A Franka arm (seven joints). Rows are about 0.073 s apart.
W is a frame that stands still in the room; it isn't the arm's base.
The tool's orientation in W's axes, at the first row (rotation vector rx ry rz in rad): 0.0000, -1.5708, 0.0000
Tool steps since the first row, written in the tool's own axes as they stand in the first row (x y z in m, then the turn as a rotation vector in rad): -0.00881, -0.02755, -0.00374, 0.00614, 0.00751, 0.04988; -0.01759, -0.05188, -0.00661, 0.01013, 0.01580, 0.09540; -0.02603, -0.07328, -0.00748, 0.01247, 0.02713, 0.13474; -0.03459, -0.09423, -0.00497, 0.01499, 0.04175, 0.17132; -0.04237, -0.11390, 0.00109, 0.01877, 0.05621, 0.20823; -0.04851, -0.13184, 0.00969, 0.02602, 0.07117, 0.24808
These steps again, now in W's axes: 0.00374, -0.02755, -0.00881, -0.04988, 0.00751, 0.00614; 0.00661, -0.05188, -0.01759, -0.09540, 0.01580, 0.01013; 0.00748, -0.07328, -0.02603, -0.13474, 0.02713, 0.01247; 0.00497, -0.09423, -0.03459, -0.17132, 0.04175, 0.01499; -0.00109, -0.11390, -0.04237, -0.20823, 0.05621, 0.01877; -0.00969, -0.13184, -0.04851, -0.24808, 0.07117, 0.02602
